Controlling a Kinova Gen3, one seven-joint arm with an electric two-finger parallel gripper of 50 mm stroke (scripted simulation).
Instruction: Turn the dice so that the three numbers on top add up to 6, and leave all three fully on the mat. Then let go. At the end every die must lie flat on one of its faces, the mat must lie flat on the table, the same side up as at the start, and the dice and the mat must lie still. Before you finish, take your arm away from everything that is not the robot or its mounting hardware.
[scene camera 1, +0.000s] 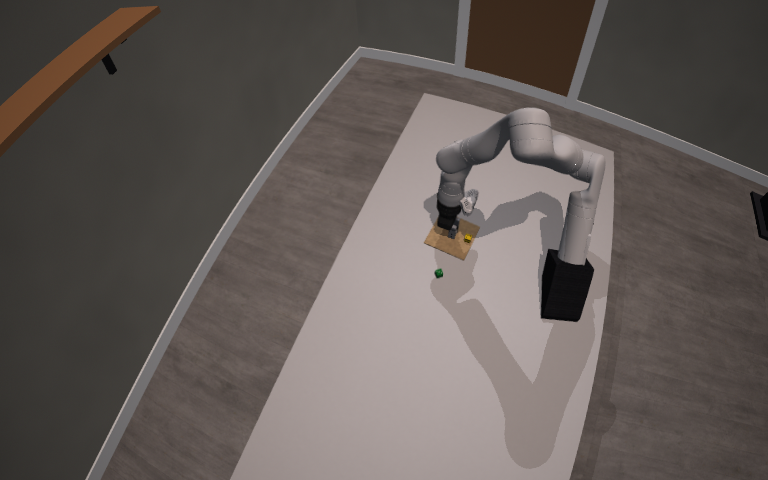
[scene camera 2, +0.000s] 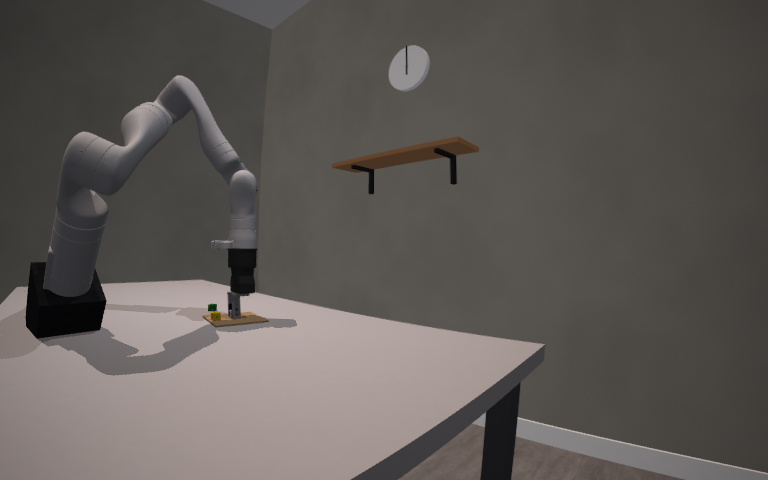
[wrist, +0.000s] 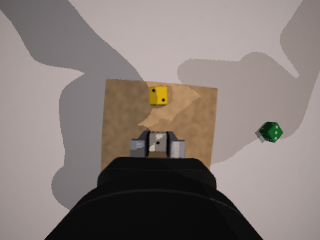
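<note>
There is a brown mat (scene camera 1: 438, 238). I see my gripper (scene camera 2: 234, 317) from elsewhere. The wrist view has my gripper (wrist: 157, 140) too, together with the mat (wrist: 191, 111).
</note>
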